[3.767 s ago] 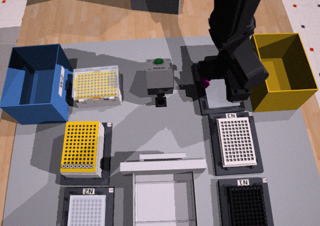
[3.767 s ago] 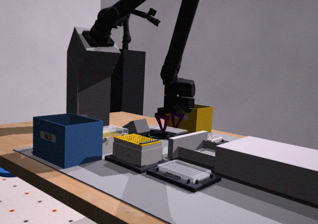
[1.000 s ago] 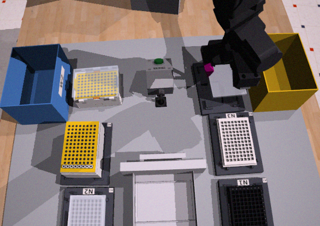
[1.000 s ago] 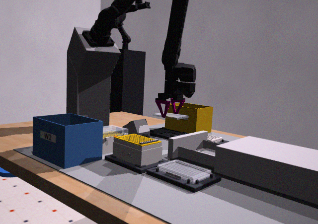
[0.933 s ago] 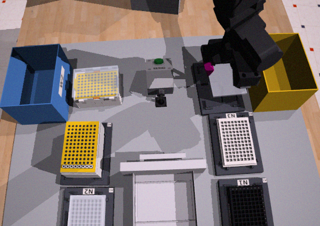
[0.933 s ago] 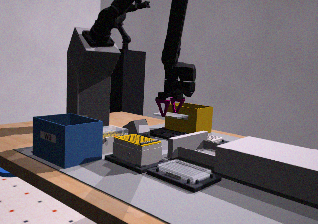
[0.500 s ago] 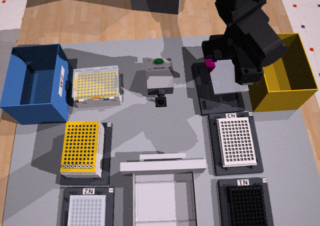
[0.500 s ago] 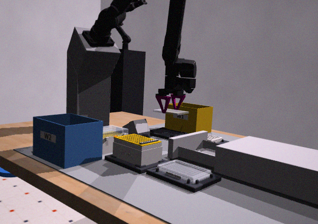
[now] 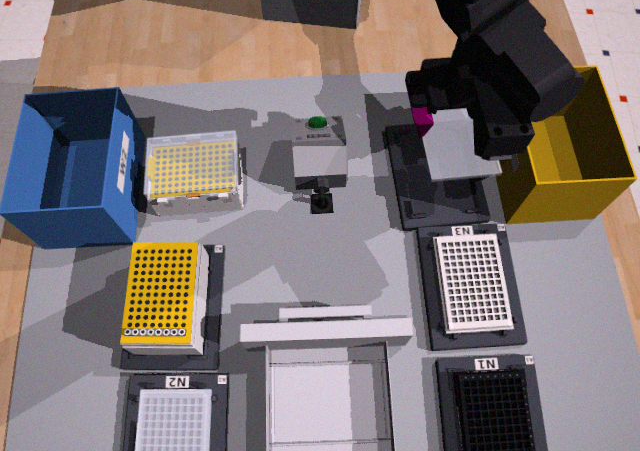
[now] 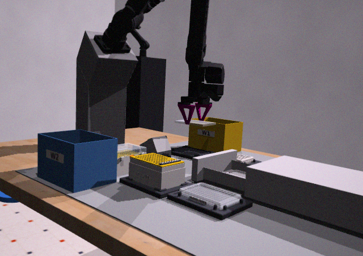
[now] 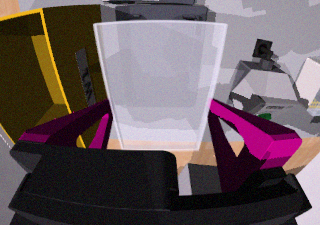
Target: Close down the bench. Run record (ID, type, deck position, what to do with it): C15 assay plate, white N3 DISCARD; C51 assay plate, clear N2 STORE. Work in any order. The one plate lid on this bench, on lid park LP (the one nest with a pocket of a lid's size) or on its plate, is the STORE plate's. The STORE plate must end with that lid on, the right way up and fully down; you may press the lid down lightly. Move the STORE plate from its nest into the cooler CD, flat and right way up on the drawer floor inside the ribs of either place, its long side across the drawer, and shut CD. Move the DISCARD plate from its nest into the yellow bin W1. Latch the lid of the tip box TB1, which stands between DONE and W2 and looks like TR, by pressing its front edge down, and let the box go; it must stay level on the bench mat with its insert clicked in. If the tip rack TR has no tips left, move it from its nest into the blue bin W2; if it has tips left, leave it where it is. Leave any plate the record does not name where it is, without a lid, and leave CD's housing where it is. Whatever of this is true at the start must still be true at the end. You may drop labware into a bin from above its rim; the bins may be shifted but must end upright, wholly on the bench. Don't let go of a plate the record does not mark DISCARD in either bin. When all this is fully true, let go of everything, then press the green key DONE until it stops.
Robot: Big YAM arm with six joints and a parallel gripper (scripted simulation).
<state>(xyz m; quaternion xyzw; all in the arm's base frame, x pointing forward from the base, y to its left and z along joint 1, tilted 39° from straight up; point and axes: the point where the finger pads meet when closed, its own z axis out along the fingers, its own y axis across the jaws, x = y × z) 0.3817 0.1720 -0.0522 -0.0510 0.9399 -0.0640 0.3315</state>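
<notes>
The lid park LP is 12 cm below my hand. Round my hand: green DONE key: 17 cm to the right, 6 cm below, 5 cm behind; yellow bin W1: 15 cm to the left, 9 cm below, 1 cm behind; plate lid: right at my hand.
</notes>
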